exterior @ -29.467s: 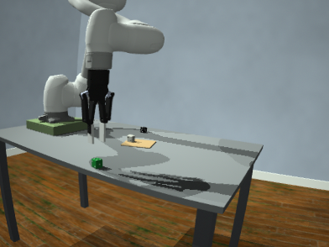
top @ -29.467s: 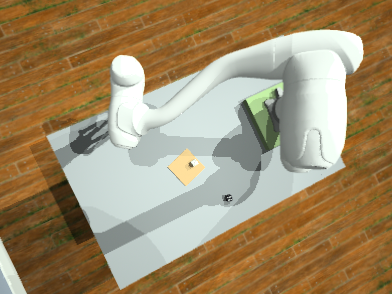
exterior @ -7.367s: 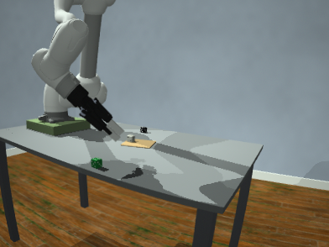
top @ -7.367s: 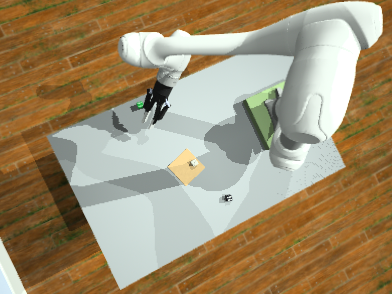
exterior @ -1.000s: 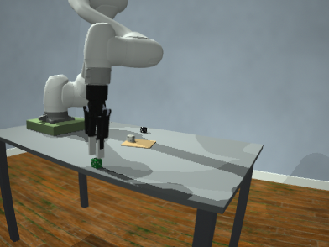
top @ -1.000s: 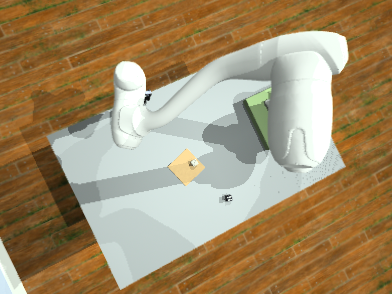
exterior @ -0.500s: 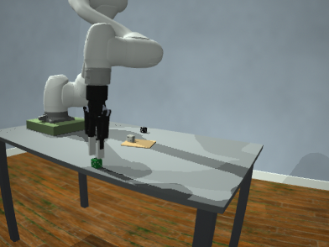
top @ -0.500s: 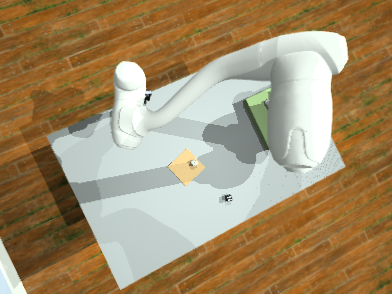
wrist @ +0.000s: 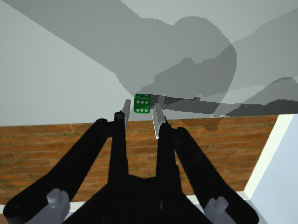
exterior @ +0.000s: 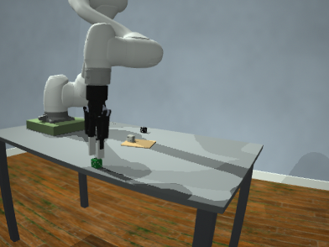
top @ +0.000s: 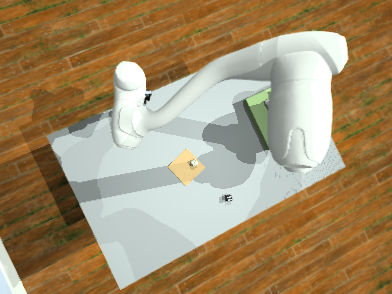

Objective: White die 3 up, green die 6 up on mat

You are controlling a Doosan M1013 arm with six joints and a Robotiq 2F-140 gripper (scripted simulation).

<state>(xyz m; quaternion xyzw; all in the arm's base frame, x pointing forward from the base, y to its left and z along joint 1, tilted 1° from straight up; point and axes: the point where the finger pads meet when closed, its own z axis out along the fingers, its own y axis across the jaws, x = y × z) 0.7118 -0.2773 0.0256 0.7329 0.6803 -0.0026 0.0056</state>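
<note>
The green die lies 6 cm below my hand. Also, from my hand: white die 16 cm behind, 37 cm to the left, 5 cm below; then black die 27 cm behind, 61 cm to the left, 6 cm below; then tan mat 12 cm behind, 38 cm to the left, 7 cm below.
</note>
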